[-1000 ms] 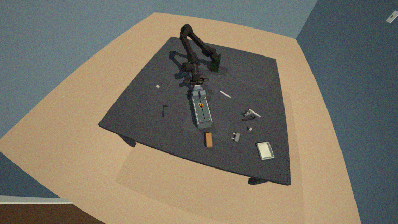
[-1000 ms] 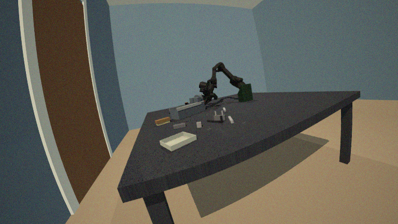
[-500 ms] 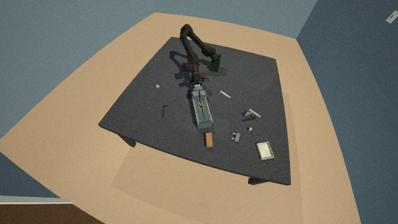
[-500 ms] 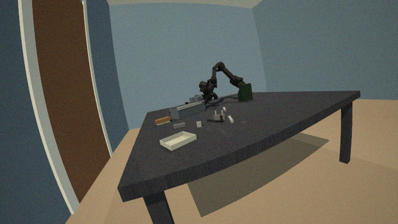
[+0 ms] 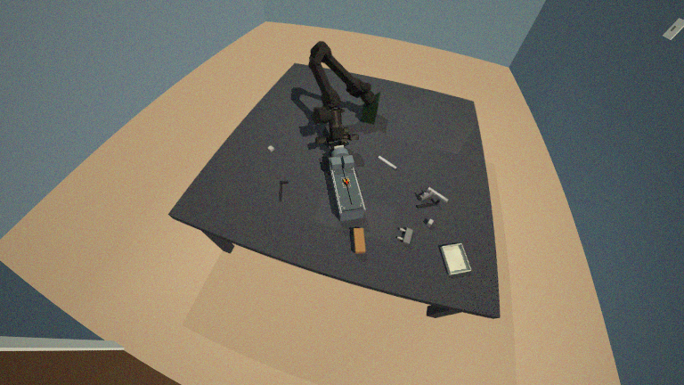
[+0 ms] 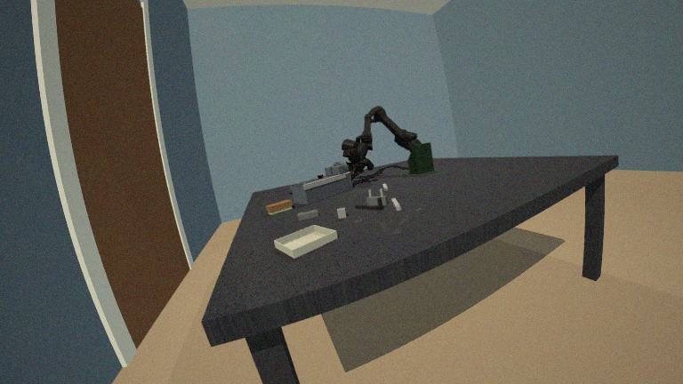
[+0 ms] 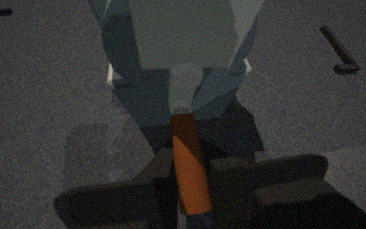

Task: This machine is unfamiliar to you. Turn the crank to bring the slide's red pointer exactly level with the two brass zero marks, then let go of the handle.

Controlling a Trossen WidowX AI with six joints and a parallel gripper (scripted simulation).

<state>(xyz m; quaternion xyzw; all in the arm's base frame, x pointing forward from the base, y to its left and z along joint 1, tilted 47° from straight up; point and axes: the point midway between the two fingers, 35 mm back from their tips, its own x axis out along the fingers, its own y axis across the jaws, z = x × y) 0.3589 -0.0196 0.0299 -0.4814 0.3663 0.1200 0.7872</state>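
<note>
The crank lies 40 mm above my gripper tip. The rest, counted from my gripper tip: orange crank handle 20 mm behind, 10 mm to the right, 30 mm above; red pointer 150 mm ahead, 90 mm to the left, 50 mm above; orange block 320 mm ahead, 220 mm to the left, 20 mm below.
</note>
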